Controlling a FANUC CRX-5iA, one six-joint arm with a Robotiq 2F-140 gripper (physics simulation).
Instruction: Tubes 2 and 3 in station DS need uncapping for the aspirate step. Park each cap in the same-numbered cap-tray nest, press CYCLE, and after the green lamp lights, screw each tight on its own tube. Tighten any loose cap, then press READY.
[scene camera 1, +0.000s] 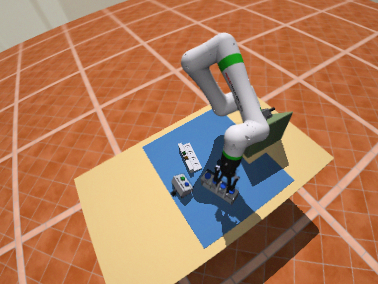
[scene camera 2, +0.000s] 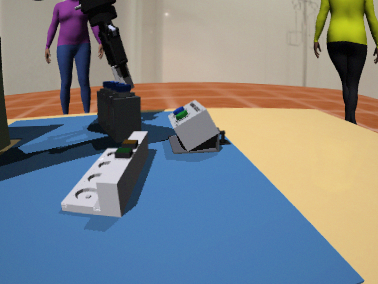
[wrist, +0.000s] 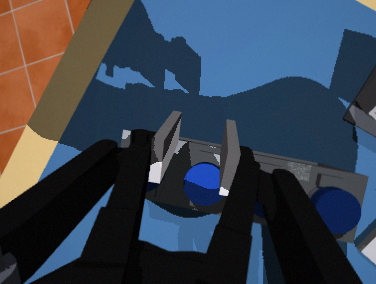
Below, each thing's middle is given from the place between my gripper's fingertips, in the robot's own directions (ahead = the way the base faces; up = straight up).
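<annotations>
There is the grey button box (scene camera 2: 196, 132), and I see my gripper 60 mm above it, 170 mm short of it and 180 mm to the left of it.
</annotations>
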